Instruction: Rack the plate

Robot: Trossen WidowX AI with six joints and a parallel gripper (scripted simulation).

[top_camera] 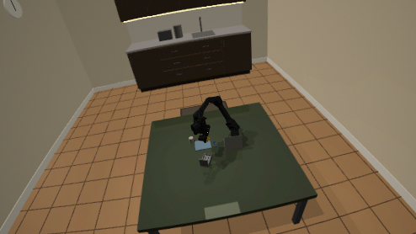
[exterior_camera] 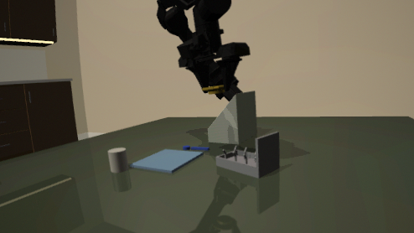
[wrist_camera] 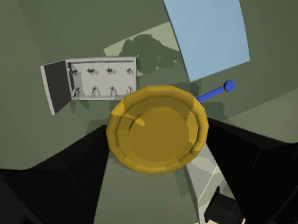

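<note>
Now: the grey dish rack 30 mm ahead of my gripper tip, 80 mm to the left of it and 140 mm below it. Round my gripper tip: yellow plate (10 mm above); then blue stick (70 mm behind, 130 mm to the right, 160 mm below); then light blue mat (40 mm ahead, 130 mm to the right, 160 mm below).
</note>
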